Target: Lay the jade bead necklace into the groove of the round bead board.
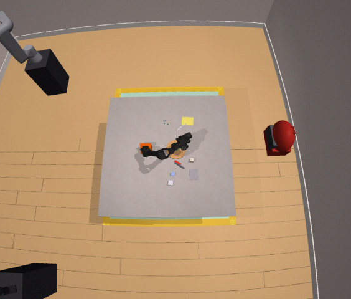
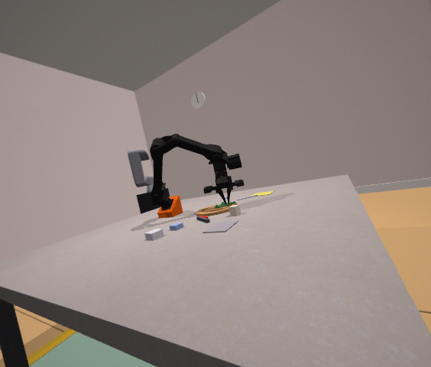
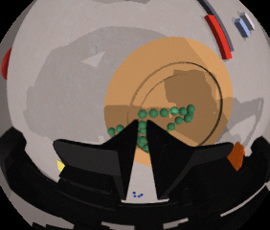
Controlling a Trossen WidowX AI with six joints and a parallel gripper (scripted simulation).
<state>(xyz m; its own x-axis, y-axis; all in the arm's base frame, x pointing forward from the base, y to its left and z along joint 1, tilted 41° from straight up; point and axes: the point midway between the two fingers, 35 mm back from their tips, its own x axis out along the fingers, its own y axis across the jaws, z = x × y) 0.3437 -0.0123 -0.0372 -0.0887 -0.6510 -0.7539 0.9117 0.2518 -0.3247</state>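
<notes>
Now: the round wooden bead board 50 mm behind my gripper tip, 20 mm to the right of it and 10 mm below it. Also, from my gripper tip: beige cube 150 mm to the right, 100 mm ahead; then red-handled tool 180 mm to the right, 40 mm behind, 10 mm below; then blue block 270 mm to the right, 100 mm behind, 10 mm below.
</notes>
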